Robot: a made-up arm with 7 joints. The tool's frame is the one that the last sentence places. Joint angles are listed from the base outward.
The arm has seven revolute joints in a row. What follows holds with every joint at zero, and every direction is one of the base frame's. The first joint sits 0.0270 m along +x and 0.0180 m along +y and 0.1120 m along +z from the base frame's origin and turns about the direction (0.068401, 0.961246, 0.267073). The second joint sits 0.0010 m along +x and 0.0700 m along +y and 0.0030 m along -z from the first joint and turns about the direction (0.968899, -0.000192, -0.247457). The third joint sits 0.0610 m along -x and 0.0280 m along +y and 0.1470 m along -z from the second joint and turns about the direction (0.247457, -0.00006, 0.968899). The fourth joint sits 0.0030 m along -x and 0.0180 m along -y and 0.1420 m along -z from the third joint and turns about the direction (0.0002, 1, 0.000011). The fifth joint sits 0.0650 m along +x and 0.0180 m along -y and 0.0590 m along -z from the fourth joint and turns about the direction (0.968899, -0.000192, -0.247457). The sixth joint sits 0.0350 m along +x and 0.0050 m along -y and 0.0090 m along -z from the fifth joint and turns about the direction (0.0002, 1, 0.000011). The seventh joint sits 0.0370 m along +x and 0.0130 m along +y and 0.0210 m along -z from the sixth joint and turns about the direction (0.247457, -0.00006, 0.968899). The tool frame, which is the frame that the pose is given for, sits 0.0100 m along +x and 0.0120 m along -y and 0.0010 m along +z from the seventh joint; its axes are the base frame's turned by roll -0.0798, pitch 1.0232 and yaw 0.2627 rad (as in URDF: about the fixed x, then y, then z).
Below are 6 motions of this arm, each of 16 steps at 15 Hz.
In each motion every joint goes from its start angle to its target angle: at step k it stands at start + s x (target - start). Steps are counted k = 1, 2, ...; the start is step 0. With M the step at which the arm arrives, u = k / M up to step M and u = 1 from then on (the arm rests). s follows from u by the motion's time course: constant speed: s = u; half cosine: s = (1 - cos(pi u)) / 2; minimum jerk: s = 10 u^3 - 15 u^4 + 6 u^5.
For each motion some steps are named. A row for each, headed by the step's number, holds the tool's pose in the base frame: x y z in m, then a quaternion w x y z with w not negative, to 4 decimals.
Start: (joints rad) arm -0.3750 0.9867 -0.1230 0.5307 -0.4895 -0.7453 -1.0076
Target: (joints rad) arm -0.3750 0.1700 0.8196 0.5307 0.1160 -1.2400 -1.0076
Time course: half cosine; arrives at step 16
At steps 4, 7, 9, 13, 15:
4: 0.2166 0.3602 -0.1298 0.8880 0.3585 0.2264 -0.1780
7: 0.2196 0.3245 -0.1599 0.9236 0.3359 0.1428 -0.1172
9: 0.2166 0.2965 -0.1823 0.9416 0.3152 0.1014 -0.0610
13: 0.2026 0.2457 -0.2186 0.9565 0.2789 0.0786 0.0341
15: 0.1978 0.2324 -0.2269 0.9578 0.2703 0.0811 0.0549

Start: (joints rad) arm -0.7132 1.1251 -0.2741 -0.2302 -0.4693 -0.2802 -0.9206
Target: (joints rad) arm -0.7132 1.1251 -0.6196 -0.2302 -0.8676 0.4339 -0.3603
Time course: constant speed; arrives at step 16
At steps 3, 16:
3: 0.2973 0.2804 -0.0030 0.8177 0.4368 0.1806 -0.3285
16: 0.2800 0.2729 -0.0735 0.7753 0.2544 0.5374 -0.2131

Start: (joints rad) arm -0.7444 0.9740 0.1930 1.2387 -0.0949 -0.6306 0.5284
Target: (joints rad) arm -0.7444 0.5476 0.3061 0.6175 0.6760 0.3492 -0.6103
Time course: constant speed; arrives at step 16
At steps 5, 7, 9, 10, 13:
5: 0.3065 0.3905 -0.1135 0.8128 0.1283 0.2797 0.4945
7: 0.3156 0.3729 -0.1251 0.8104 0.1737 0.3452 0.4404
9: 0.3229 0.3553 -0.1346 0.7987 0.2128 0.4061 0.3898
10: 0.3260 0.3466 -0.1386 0.7899 0.2294 0.4351 0.3661
13: 0.3331 0.3207 -0.1474 0.7554 0.2660 0.5166 0.3029

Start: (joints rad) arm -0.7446 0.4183 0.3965 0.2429 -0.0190 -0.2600 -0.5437
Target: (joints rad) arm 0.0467 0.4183 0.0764 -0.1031 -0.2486 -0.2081 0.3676
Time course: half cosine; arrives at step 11
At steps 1, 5, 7, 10, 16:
1: 0.3562 0.2327 -0.0992 0.9877 0.0871 0.1178 0.0545
5: 0.2675 0.2365 -0.1673 0.9702 0.0040 0.1861 0.1549
7: 0.1969 0.2340 -0.1988 0.9422 -0.0518 0.2390 0.2292
10: 0.1230 0.2273 -0.2157 0.8986 -0.1025 0.2948 0.3084
16: 0.1174 0.2266 -0.2164 0.8946 -0.1060 0.2991 0.3146

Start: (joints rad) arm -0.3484 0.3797 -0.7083 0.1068 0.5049 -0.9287 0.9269
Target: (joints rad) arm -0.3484 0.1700 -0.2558 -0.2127 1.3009 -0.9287 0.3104
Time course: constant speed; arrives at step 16
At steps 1, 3, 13, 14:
1: 0.1518 0.0662 -0.2190 0.9895 -0.0657 -0.0982 -0.0827
3: 0.1569 0.0581 -0.2138 0.9835 -0.0207 -0.1489 -0.1006
13: 0.1867 0.0328 -0.1898 0.8986 0.2704 -0.3346 -0.0863
14: 0.1900 0.0317 -0.1876 0.8854 0.3034 -0.3437 -0.0765

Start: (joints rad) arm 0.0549 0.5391 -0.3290 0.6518 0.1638 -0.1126 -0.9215
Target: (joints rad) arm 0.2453 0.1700 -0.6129 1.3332 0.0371 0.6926 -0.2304
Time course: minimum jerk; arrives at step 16
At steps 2, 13, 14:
2: -0.0178 0.2605 -0.2889 0.4828 0.2797 0.7824 -0.2766
13: -0.2302 0.1626 -0.2658 0.0477 -0.2732 -0.9606 -0.0192
14: -0.2358 0.1594 -0.2617 0.0687 -0.2826 -0.9564 -0.0256

